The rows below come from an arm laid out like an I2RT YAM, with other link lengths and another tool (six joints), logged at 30 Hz.
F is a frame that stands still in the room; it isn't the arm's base.
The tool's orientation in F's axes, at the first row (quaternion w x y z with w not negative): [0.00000 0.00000 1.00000 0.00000]
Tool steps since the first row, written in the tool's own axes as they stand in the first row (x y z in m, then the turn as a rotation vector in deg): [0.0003 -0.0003 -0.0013 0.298 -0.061 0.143]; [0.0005 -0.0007 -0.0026 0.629 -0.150 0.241]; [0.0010 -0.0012 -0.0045 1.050 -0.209 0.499]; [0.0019 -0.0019 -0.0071 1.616 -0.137 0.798]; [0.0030 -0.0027 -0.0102 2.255 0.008 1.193]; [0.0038 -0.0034 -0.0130 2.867 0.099 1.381]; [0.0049 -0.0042 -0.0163 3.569 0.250 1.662]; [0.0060 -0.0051 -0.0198 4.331 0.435 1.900]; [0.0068 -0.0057 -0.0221 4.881 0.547 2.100]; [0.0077 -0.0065 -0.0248 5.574 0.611 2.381]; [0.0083 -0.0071 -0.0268 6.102 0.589 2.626]
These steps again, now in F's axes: [-0.0003 -0.0003 0.0013 -0.298 -0.061 -0.143]; [-0.0005 -0.0007 0.0026 -0.629 -0.150 -0.241]; [-0.0010 -0.0012 0.0045 -1.050 -0.209 -0.499]; [-0.0019 -0.0019 0.0071 -1.616 -0.137 -0.798]; [-0.0030 -0.0027 0.0102 -2.255 0.008 -1.193]; [-0.0038 -0.0034 0.0130 -2.867 0.099 -1.381]; [-0.0049 -0.0042 0.0163 -3.569 0.250 -1.662]; [-0.0060 -0.0051 0.0198 -4.331 0.435 -1.900]; [-0.0068 -0.0057 0.0221 -4.881 0.547 -2.100]; [-0.0077 -0.0065 0.0248 -5.574 0.611 -2.381]; [-0.0083 -0.0071 0.0268 -6.102 0.589 -2.626]
